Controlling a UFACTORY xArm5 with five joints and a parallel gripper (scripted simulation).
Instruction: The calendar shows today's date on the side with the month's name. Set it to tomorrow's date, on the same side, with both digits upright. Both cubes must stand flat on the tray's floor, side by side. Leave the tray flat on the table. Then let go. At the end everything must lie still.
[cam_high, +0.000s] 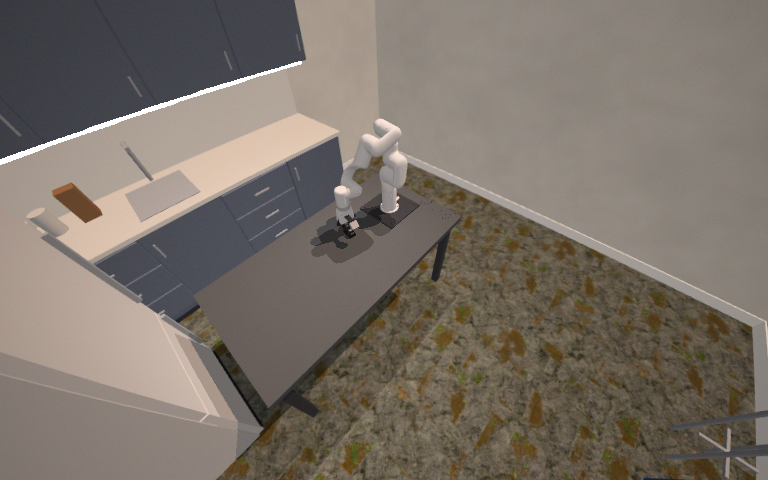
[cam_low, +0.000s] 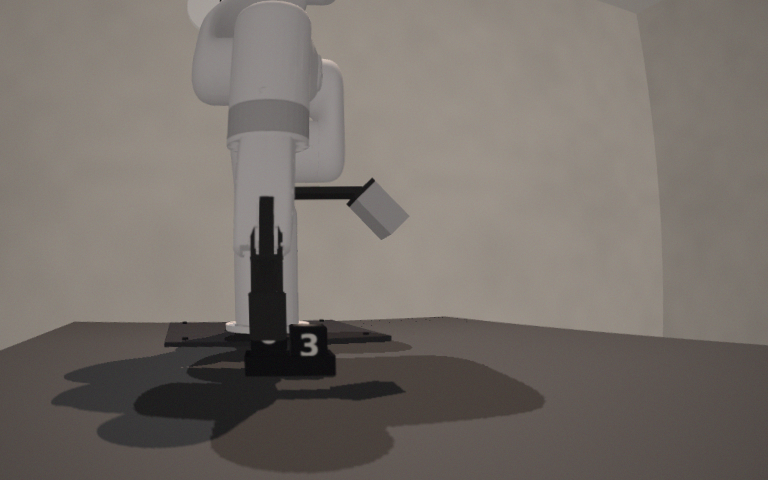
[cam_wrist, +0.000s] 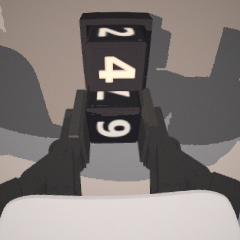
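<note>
Right now my hand is 10 mm short of the black calendar tray, 20 mm to the right of it and 40 mm above it.
</note>
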